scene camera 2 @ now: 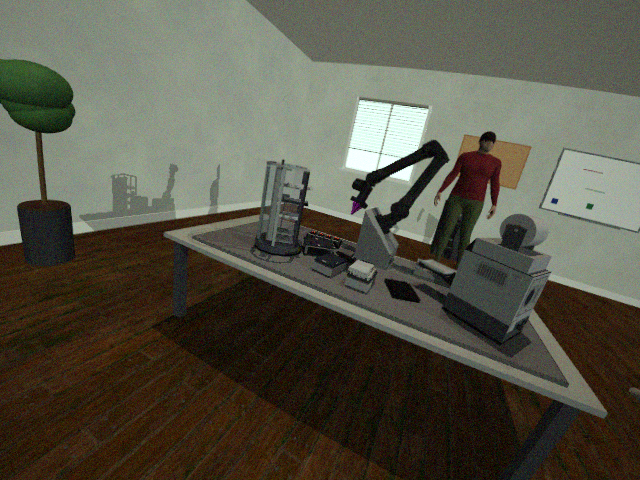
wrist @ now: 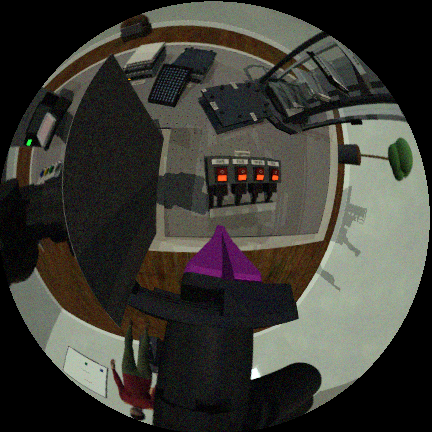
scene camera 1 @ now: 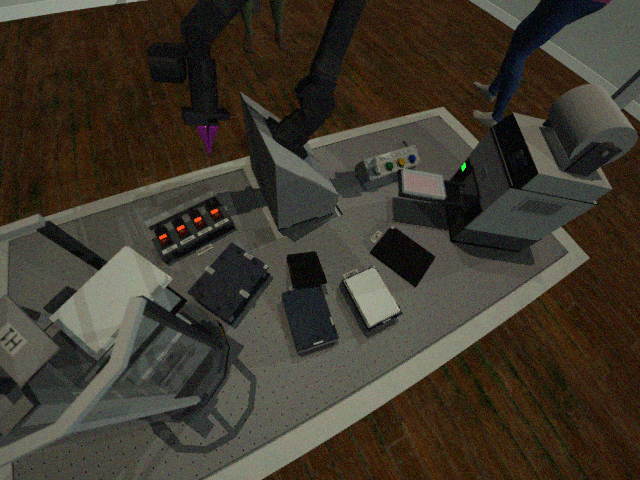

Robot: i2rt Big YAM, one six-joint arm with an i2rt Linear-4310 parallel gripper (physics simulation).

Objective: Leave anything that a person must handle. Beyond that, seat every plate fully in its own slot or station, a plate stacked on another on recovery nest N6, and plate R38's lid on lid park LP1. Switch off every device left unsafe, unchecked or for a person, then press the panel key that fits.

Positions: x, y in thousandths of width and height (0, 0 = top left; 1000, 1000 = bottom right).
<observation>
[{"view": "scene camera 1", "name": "gripper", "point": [326, 318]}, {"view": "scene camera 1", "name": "well plate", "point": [477, 561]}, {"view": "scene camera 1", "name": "plate hotel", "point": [252, 768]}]
</observation>
